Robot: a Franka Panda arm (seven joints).
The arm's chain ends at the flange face. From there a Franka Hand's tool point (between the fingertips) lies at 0.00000 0.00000 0.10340 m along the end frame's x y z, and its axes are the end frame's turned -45 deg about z.
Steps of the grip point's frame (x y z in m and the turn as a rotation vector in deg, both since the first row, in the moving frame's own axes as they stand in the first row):
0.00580, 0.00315, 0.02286, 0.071, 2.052, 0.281
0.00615, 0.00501, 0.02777, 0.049, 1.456, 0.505
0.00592, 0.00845, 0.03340, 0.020, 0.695, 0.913
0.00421, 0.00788, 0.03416, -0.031, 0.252, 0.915
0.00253, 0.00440, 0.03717, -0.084, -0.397, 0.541
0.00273, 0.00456, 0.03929, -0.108, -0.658, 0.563
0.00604, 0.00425, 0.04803, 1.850, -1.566, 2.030
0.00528, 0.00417, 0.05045, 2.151, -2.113, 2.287
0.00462, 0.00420, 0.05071, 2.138, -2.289, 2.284
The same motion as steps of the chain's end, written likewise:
0.00379, 0.00083, 0.02293, 1.501, 1.401, 0.281
0.00609, 0.00111, 0.02780, 1.064, 0.995, 0.505
0.00929, 0.00269, 0.03341, 0.506, 0.477, 0.913
0.00819, 0.00287, 0.03416, 0.156, 0.200, 0.915
0.00530, 0.00071, 0.03717, -0.340, -0.221, 0.541
0.00586, 0.00032, 0.03930, -0.542, -0.389, 0.563
0.01163, -0.00083, 0.04812, 0.201, -2.415, 2.030
0.01212, -0.00063, 0.05059, 0.027, -3.015, 2.287
0.01189, -0.00038, 0.05086, -0.107, -3.130, 2.284

